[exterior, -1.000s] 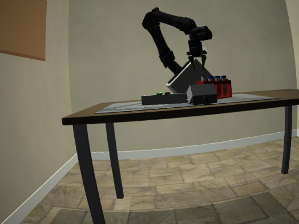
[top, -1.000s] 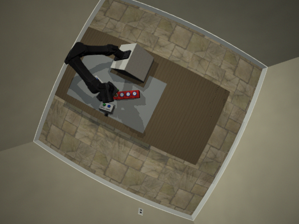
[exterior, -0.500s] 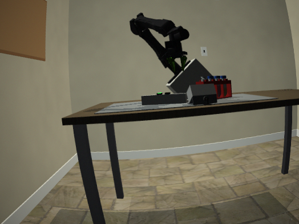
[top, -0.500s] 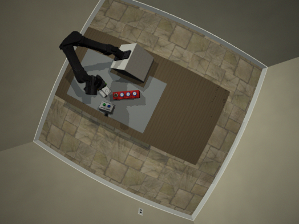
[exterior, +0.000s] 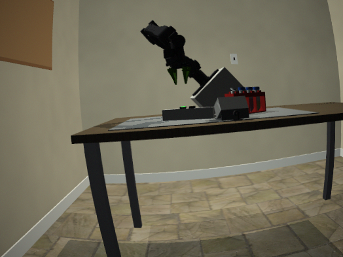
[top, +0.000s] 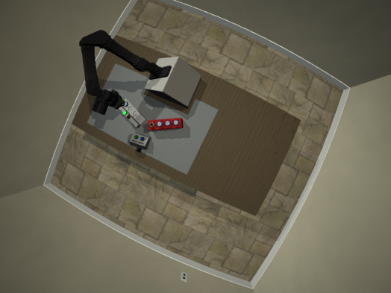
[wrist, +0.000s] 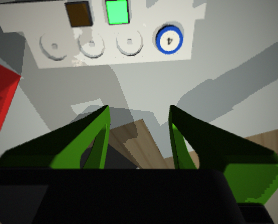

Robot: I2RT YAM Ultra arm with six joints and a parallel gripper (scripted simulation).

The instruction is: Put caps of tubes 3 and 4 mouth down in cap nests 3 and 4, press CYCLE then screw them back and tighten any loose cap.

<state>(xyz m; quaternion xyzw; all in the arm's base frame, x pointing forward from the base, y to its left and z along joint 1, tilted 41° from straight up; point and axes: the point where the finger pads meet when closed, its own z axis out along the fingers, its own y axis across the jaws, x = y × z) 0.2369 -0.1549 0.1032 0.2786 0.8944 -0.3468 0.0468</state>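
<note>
The cap 4 lies 1 cm behind my hand, 4 cm to the right of it and 15 cm below it. The rest, counted from my hand: blue key: 19 cm ahead, 17 cm to the left, 9 cm below; cap 3: 6 cm ahead, 27 cm to the left, 4 cm below; green key: 19 cm ahead, 13 cm to the left, 9 cm below.
</note>
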